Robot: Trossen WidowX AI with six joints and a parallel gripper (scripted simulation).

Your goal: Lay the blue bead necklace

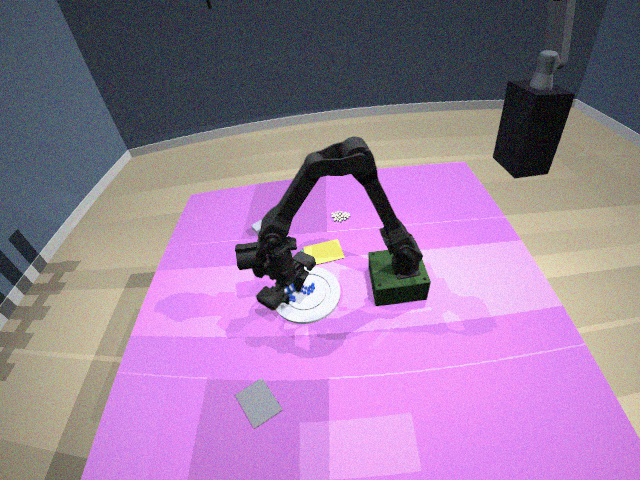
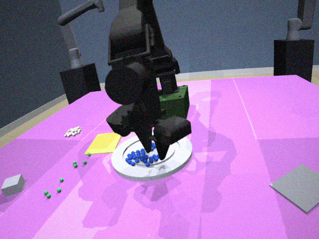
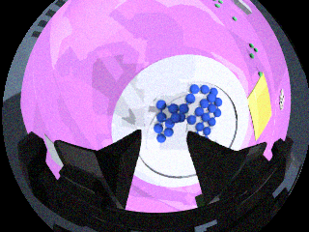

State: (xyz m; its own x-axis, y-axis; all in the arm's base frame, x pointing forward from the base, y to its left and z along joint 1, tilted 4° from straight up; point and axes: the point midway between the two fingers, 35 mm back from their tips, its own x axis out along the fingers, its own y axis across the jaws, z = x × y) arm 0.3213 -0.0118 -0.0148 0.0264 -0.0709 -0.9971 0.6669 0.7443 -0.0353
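Now: the round white bead board 40 mm behind my gripper tip, 20 mm to the right of it and 10 mm below it. From my gripper tip the other things lie so: yellow sheet: 180 mm to the right, 110 mm behind, 20 mm below; grey tile: 290 mm to the left, 100 mm ahead, 20 mm below; cube: 350 mm to the right, 110 mm ahead, 10 mm below.
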